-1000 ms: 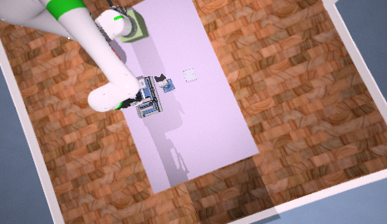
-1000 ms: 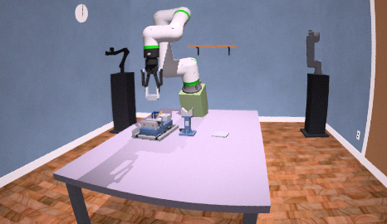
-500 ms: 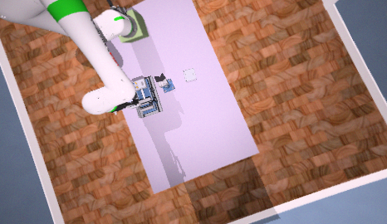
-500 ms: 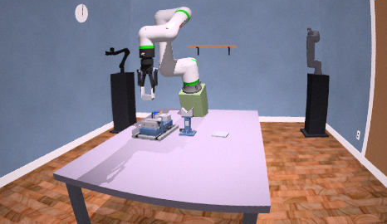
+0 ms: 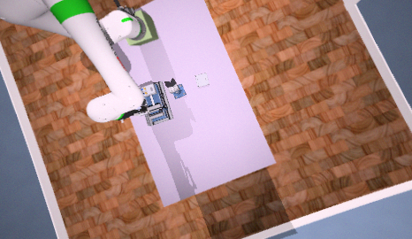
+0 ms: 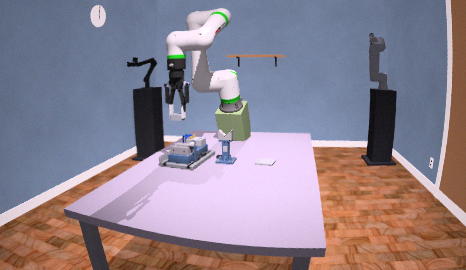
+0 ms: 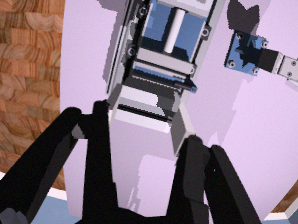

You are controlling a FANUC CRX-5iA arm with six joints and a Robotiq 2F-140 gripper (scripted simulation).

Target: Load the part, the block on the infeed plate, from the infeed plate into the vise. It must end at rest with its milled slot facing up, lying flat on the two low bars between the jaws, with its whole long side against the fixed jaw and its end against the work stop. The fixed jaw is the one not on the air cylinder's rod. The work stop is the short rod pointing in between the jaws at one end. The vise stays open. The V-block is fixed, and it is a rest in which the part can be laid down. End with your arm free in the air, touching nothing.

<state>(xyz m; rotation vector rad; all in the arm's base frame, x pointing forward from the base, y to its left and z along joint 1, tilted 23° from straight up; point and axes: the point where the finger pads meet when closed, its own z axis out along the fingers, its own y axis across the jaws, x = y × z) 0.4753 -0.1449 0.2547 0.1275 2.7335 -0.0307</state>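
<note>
My gripper is now 20 mm above the part. From my hand the other things lie so: air cylinder rod 180 mm below, 80 mm behind, 30 mm to the left.
</note>
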